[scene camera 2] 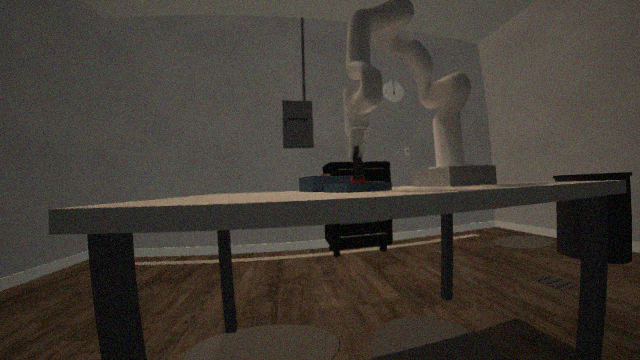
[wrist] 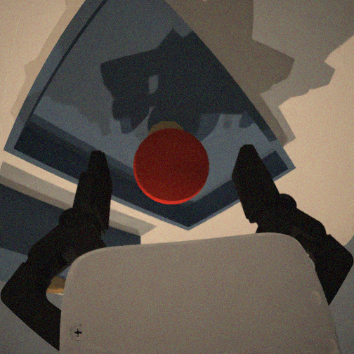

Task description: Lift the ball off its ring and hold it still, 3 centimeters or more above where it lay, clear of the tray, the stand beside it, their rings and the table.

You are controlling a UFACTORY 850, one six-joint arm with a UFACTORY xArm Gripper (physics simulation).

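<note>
The red ball (scene camera 2: pixel 357 180) (wrist: pixel 171 166) sits on its gold ring (wrist: pixel 166 124) inside the blue tray (scene camera 2: pixel 340 187) (wrist: pixel 65 97); most of that ring is hidden under the ball. My gripper (scene camera 2: pixel 357 172) (wrist: pixel 173 162) is open and points down, low over the tray. In the wrist view its two dark fingers stand apart, one on each side of the ball, with a visible gap to it on both sides. In the scene view the fingers reach down to the ball and partly cover it.
The blue stand (scene camera 2: pixel 310 183) (wrist: pixel 12 260) is beside the tray on the table (scene camera 2: pixel 250 213) (wrist: pixel 315 200), separated by a narrow strip of table. The stand's gold ring (wrist: pixel 56 285) is partly hidden by the gripper. The left finger is near the tray wall facing the stand.
</note>
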